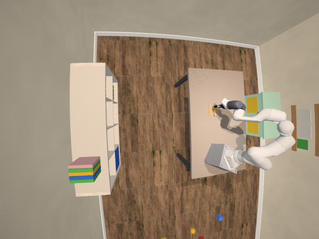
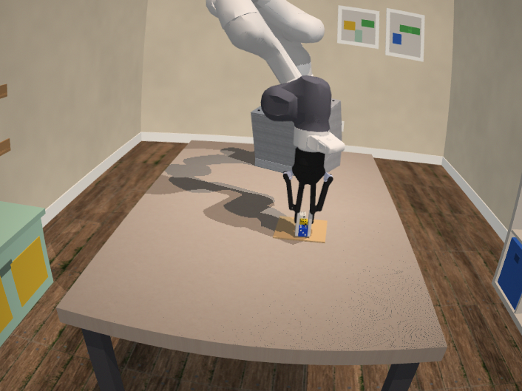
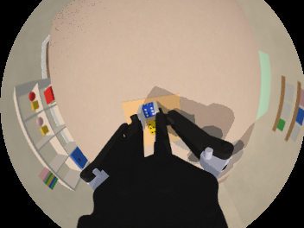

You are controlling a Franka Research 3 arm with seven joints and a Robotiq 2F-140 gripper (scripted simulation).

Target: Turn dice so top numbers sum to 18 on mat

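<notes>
Right now the blue die is 20 mm below my hand. The rest, counted from my hand: white die 100 mm behind, 30 mm below, 10 mm to the left; yellow die 50 mm behind, 30 mm below, 10 mm to the left; mat 50 mm behind, 40 mm below, 10 mm to the left.
</notes>
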